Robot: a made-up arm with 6 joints. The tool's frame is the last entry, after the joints.
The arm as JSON. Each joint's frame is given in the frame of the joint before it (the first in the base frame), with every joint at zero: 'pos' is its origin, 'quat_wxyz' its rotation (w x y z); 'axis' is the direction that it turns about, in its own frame. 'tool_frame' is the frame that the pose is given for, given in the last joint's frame.
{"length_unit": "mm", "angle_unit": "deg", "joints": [
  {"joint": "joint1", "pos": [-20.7, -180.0, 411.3], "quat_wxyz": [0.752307, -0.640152, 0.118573, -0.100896], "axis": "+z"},
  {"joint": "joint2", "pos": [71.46, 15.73, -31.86], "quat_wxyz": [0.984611, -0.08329, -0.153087, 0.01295], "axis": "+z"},
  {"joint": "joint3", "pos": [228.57, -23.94, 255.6], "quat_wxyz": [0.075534, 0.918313, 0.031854, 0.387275], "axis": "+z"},
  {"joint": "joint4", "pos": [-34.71, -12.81, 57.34], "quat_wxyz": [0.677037, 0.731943, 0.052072, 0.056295], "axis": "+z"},
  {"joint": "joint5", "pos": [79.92, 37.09, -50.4], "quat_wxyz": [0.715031, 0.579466, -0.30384, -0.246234], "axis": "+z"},
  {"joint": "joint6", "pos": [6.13, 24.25, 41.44], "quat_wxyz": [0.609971, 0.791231, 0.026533, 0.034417], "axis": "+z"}
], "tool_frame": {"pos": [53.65, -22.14, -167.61], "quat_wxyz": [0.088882, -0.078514, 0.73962, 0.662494]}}
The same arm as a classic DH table. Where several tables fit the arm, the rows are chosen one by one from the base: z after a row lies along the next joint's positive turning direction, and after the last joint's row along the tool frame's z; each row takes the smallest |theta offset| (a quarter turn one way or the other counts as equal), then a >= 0, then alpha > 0; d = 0 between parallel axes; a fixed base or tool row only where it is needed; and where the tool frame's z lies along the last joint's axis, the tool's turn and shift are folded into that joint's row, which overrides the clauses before.
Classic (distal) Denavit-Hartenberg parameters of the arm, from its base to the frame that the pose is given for. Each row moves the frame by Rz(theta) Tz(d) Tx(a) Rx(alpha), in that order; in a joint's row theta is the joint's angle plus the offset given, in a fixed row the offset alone. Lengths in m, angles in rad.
base (fixed): a 0.0363, alpha -1.4179, d 0.4387, theta offset -0.3165
joint1: a 0.0472, alpha -0.3503, d -0.0585, theta offset 1.1355
joint2: a 0.0123, alpha 2.3304, d 0.3107, theta offset 0.3535
joint3: a -0.0363, alpha 1.6478, d 0.3744, theta offset 1.4975
joint4: a 0.0279, alpha 1.4265, d -0.0309, theta offset -0.8026
joint5: a 0.0083, alpha 1.8271, d -0.0492, theta offset 0.2412
joint6: a 0.0542, alpha -1.6774, d -0.1942, theta offset -0.0048
tool (fixed): a 0, alpha 0, d -0.0208, theta offset 2.9025

